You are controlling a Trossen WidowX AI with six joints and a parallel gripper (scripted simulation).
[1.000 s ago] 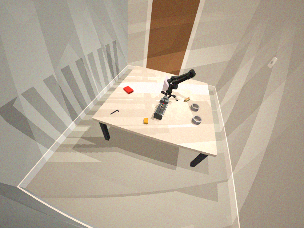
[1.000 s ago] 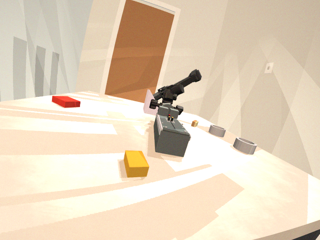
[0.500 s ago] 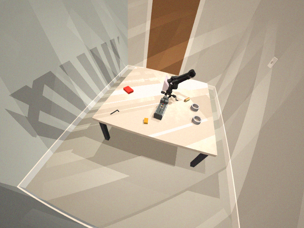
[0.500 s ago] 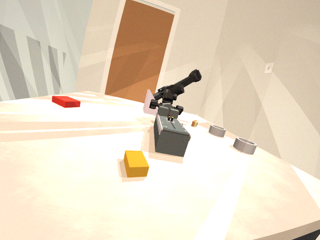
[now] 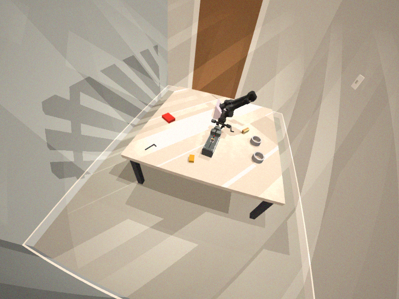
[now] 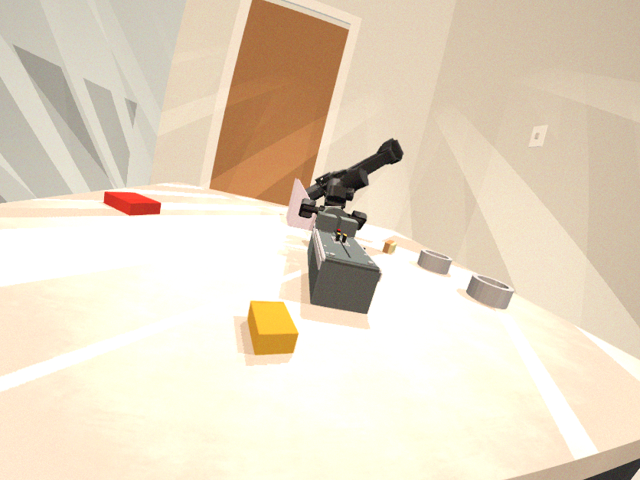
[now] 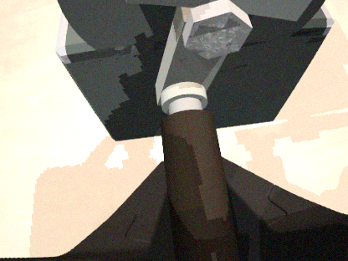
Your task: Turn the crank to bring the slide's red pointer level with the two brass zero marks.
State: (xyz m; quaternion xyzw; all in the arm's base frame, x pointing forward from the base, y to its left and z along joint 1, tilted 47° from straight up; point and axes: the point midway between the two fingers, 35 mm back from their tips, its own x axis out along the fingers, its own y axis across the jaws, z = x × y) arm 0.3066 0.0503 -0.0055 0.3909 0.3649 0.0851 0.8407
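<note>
My gripper tip is now 20 mm past the dark brown crank handle and 30 mm below it. Also, from my gripper tip: red pointer (120 mm ahead, 20 mm to the right, 50 mm above); then yellow block (360 mm ahead, 150 mm to the right, 20 mm below); then tan block (150 mm behind, 270 mm to the left, 20 mm below).
</note>
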